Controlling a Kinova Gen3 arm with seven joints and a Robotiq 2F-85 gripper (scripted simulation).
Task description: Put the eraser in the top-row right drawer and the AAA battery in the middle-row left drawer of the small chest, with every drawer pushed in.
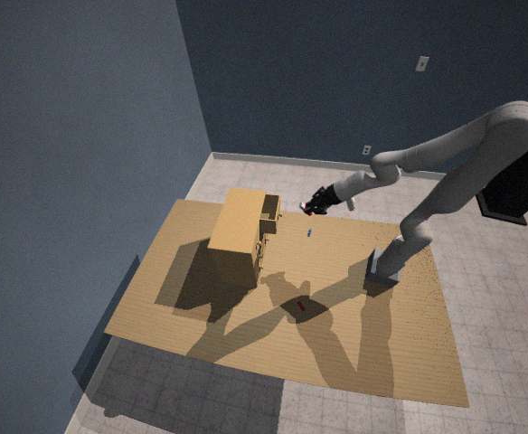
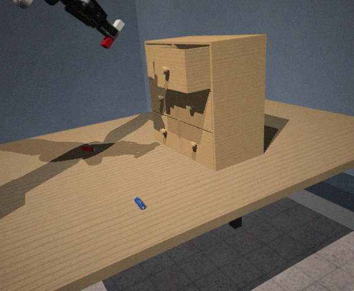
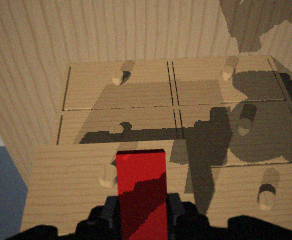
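My hand is 1 cm short of the white eraser. Also, from my hand: AAA battery: 1 cm behind, 14 cm to the right, 35 cm below; dark red battery: 6 cm behind, 26 cm to the left, 35 cm below.
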